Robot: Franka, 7 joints.
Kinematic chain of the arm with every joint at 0, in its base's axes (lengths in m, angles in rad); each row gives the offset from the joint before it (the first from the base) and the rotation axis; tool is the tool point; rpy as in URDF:
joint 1: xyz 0 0 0.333 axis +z
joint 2: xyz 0 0 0 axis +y
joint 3: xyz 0 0 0.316 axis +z
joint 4: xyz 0.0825 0 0 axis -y
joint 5: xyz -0.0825 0 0.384 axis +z
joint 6: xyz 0 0 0 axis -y
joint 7: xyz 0.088 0 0 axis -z
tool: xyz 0 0 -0.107 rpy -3.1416 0 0
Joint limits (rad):
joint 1: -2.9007..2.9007
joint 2: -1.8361..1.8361
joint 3: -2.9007..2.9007
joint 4: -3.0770..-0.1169
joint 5: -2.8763..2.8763
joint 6: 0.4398..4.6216
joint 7: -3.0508..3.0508
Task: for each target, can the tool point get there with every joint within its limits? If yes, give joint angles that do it. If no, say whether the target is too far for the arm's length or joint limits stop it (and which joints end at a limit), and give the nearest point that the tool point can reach.
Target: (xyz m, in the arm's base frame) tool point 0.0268 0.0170 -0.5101
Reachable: no: joint limits stop it (at a limit: joint 2) | nearest point 0.0837 0.0531 -0.3278 | short by 0.194 m
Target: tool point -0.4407 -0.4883 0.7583
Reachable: yes | joints -1.3907 0.8836 -1.6712 -1.1130 -0.4788 2.1092 0.3669
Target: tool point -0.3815 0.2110 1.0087
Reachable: yes | joints -1.2933 -0.5820 -1.0195 -0.5407 2.4275 3.2398 0.5068
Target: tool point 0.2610 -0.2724 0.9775
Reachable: yes | joints 0.6783 -0.0680 -1.6285 -0.7216 0.8575 1.2544 -0.4914
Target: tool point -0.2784 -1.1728 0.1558
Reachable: no: too far | nearest point -0.1960 -0.8258 0.2082 | short by 0.360 m
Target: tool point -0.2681 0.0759 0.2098
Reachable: yes | joints -1.3365 0.1998 -1.9882 -2.7741 -0.0128 1.8602 -2.3642
